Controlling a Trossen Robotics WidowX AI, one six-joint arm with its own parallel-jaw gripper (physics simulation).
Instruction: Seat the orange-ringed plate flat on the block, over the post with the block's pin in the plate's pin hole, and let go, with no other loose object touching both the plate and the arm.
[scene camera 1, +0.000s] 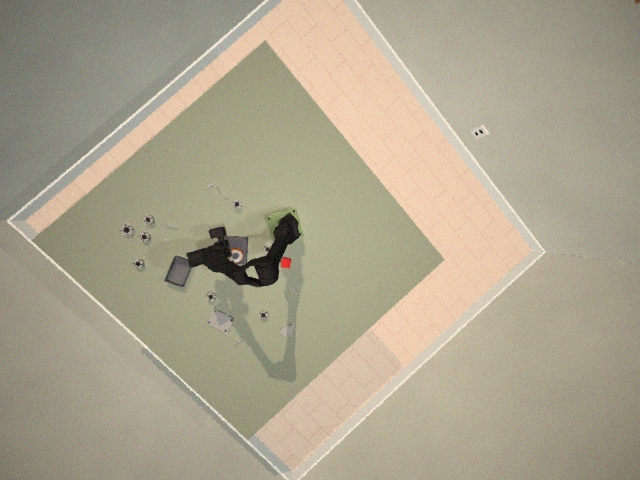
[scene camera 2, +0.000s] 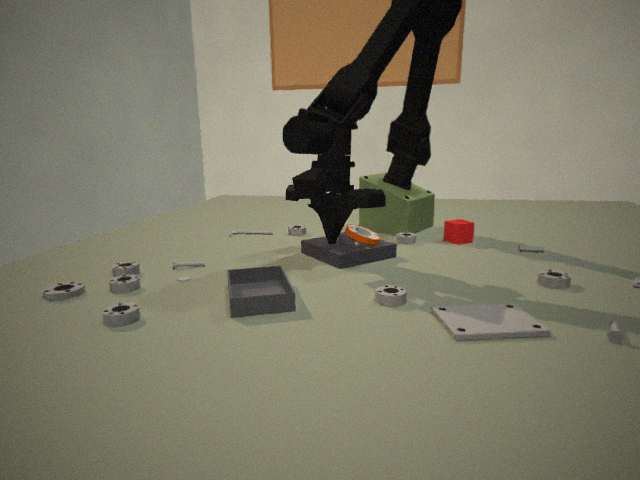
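Where they show: gripper, fingertip midpoint: (scene camera 2: 331, 243); arm's base, link origin: (scene camera 1: 288, 222) (scene camera 2: 397, 182).
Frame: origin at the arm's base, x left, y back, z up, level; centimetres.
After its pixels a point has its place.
The orange-ringed plate (scene camera 1: 235, 255) (scene camera 2: 362, 234) {x -3.5, y -29.5, z -5.9 cm} rests tilted on the dark grey block (scene camera 1: 238, 241) {x -7.7, y -22.8, z -7.9 cm} (scene camera 2: 341, 258) {x -5.9, y -36.0, z -8.5 cm}, raised on one side; small yellow bits show under its lower edge in scene camera 2. The post and the pin cannot be made out clearly. My gripper (scene camera 2: 332, 241) {x -9.1, y -29.0, z -7.9 cm} is shut and empty. Its tips point down close over the block's top, a little to the left of the plate in scene camera 2. Whether the tips touch the block or the plate cannot be told. In scene camera 1 the arm hides the fingertips and part of the block.
A dark open tray (scene camera 1: 178, 271) {x -14.6, y -51.9, z -10.1 cm} (scene camera 2: 261, 305) {x -11.8, y -56.7, z -9.1 cm} stands near the block. The green base box (scene camera 1: 277, 217) {x -4.5, y -2.3, z 1.2 cm} (scene camera 2: 382, 211) {x -2.4, y -8.4, z -5.5 cm} and a red cube (scene camera 1: 285, 262) {x 12.9, y -13.0, z -6.4 cm} (scene camera 2: 458, 231) {x 13.2, y -15.7, z -7.7 cm} are behind. Several grey round parts, a grey flat plate (scene camera 1: 220, 321) {x 14.7, y -53.4, z -9.5 cm} (scene camera 2: 491, 322) {x 15.0, y -54.8, z -9.5 cm} and bolts lie around.
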